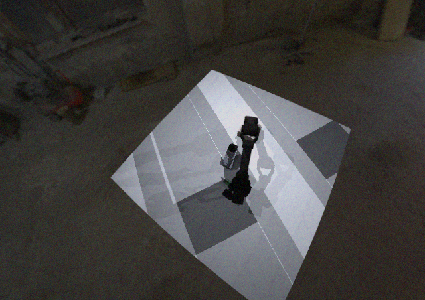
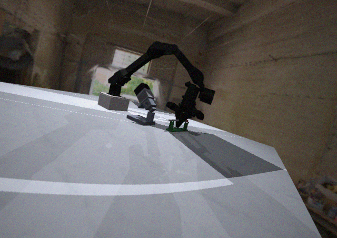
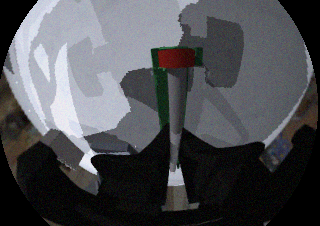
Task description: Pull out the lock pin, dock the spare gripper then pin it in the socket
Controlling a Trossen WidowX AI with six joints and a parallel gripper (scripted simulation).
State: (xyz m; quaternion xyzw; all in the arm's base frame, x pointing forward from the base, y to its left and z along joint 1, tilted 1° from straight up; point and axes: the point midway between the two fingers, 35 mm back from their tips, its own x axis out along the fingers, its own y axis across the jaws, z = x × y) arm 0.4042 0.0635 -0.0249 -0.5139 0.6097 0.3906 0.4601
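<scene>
My gripper tip is now 10 mm to the right of the green cradle and 10 mm below it. From my gripper tip the other things lie so: grey mount: 120 mm behind, 80 mm to the right, 40 mm above; then black spare gripper: 150 mm behind, 80 mm to the right, 100 mm above.
</scene>
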